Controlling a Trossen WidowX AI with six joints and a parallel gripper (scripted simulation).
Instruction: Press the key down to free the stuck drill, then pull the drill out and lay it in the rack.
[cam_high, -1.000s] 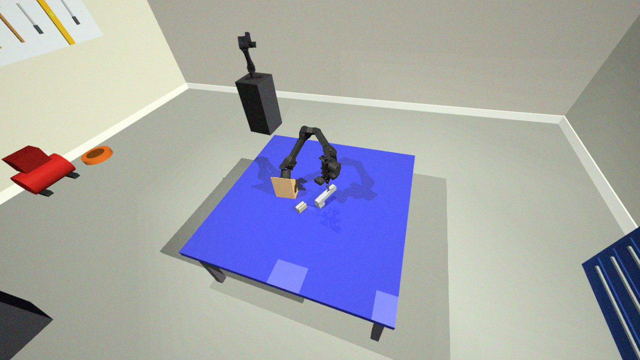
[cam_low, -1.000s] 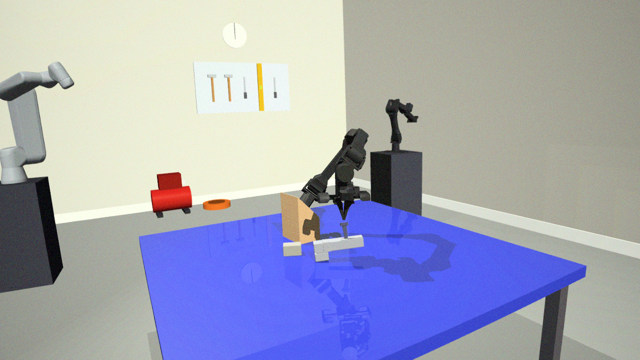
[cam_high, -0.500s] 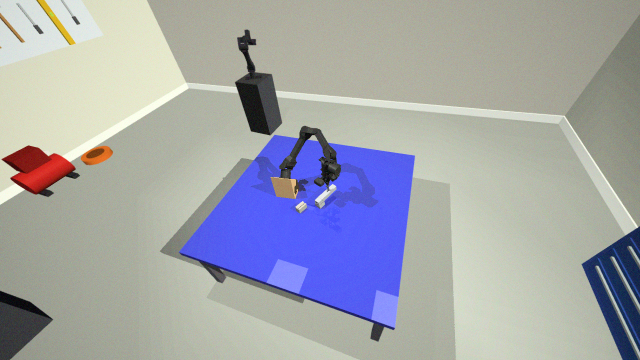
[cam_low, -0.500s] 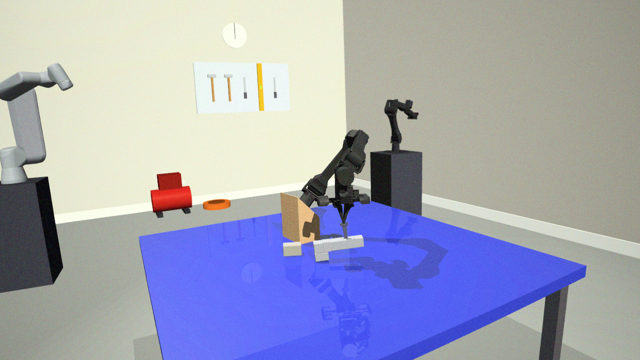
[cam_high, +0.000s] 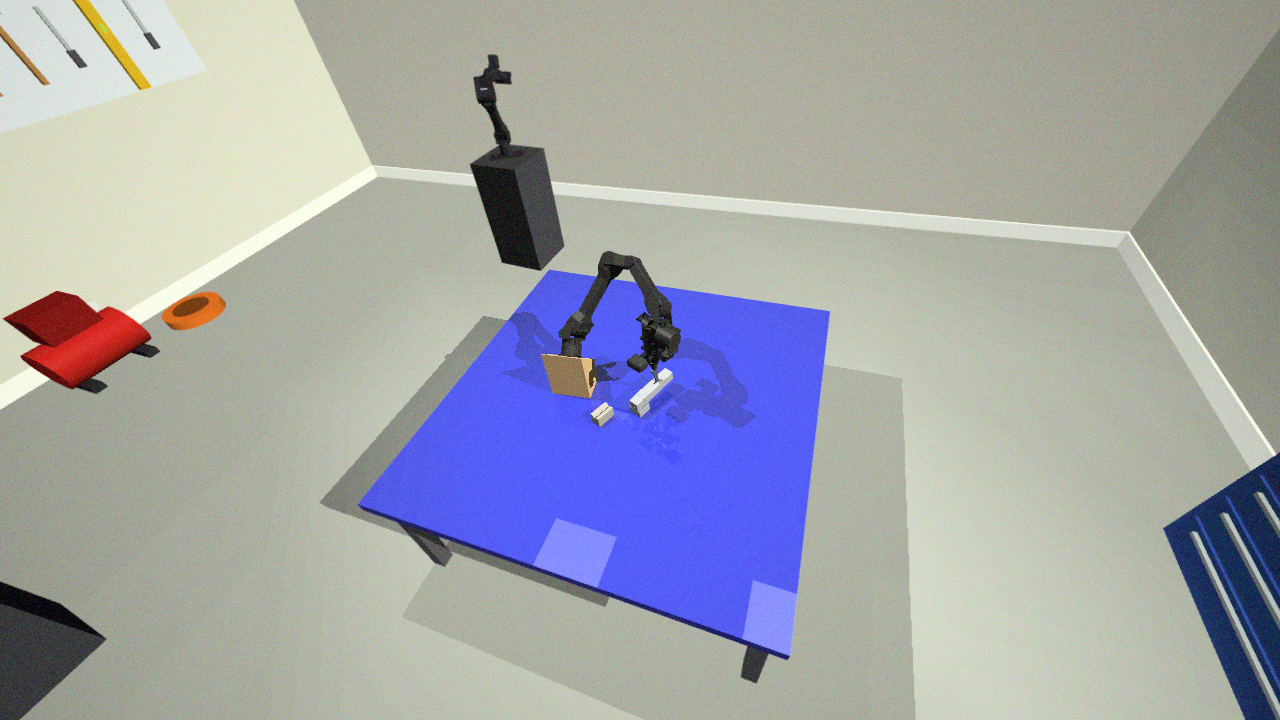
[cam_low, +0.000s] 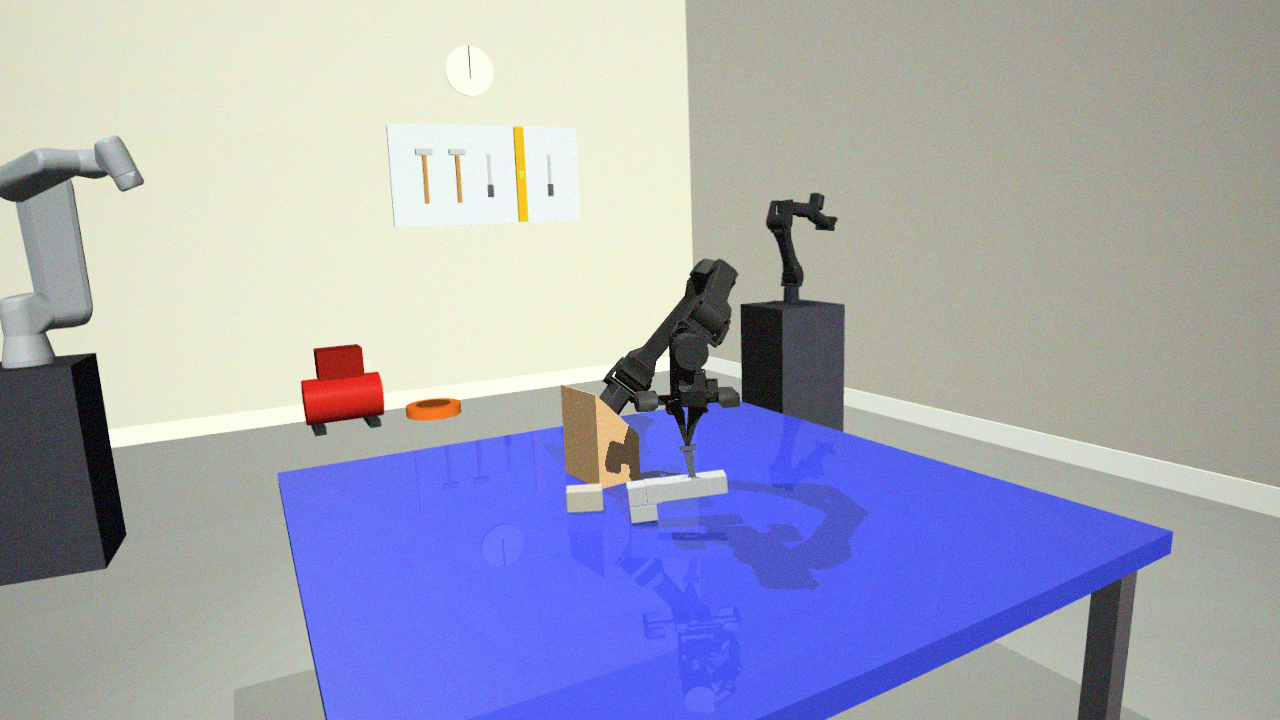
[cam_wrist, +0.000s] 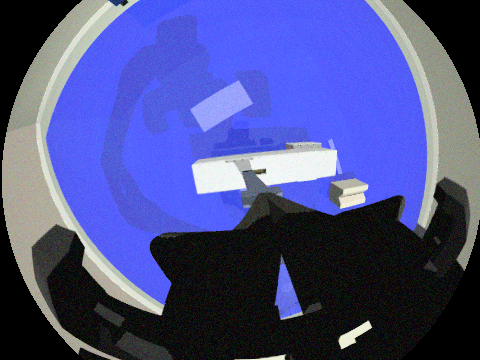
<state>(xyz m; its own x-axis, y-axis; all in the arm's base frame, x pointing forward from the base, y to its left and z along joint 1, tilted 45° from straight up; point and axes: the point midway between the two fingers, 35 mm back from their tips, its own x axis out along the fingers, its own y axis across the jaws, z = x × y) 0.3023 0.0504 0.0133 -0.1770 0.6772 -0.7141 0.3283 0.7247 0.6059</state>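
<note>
My gripper tip is now 3 cm above the small dark key. The rest, counted from my gripper tip: drill (8 cm below, 5 cm to the right, 1 cm behind); then grey housing (9 cm below, 3 cm to the right, 1 cm behind).
</note>
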